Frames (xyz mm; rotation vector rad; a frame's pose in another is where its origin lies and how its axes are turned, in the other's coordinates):
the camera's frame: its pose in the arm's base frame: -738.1 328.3 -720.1 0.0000 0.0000 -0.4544
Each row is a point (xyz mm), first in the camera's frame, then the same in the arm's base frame.
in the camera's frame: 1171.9 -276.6 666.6
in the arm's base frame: 193.5 -434.6 -53.5
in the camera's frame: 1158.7 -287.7 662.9
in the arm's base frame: 176.7 -438.8 -57.2
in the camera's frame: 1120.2 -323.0 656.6
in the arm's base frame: 126.7 -453.6 -63.5
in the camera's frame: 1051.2 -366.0 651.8
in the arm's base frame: 45.8 -462.0 -68.3
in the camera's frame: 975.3 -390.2 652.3
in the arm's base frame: -33.0 -450.4 -67.8
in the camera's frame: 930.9 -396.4 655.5
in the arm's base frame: -75.7 -436.5 -64.6
